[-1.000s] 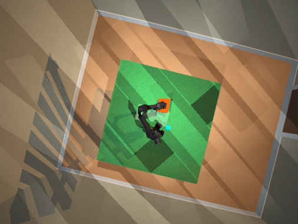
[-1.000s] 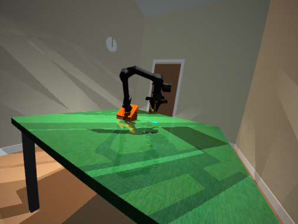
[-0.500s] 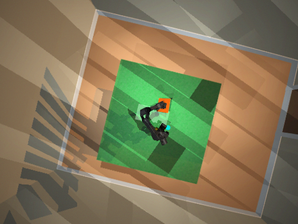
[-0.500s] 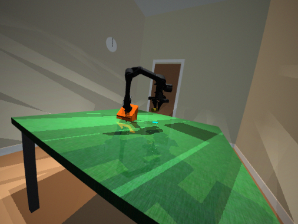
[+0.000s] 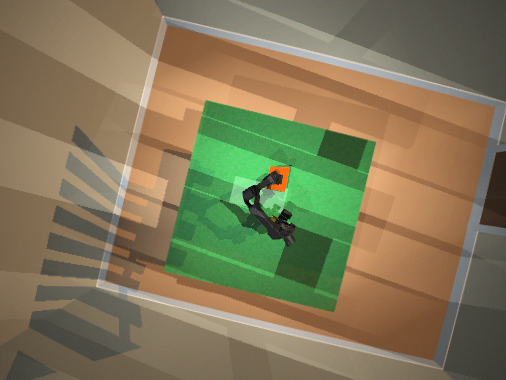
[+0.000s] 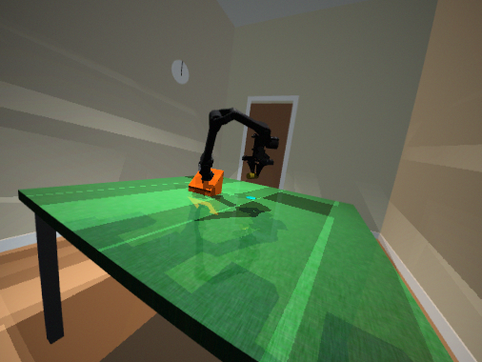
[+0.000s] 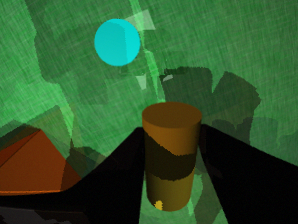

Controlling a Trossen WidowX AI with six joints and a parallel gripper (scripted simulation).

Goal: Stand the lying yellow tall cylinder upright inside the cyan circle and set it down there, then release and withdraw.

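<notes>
The cyan circle lies 20 mm behind my gripper tip, 70 mm to the left of it and 150 mm below it. From my gripper tip the other things lie so: yellow tall cylinder 10 mm behind, 20 mm to the right.
</notes>
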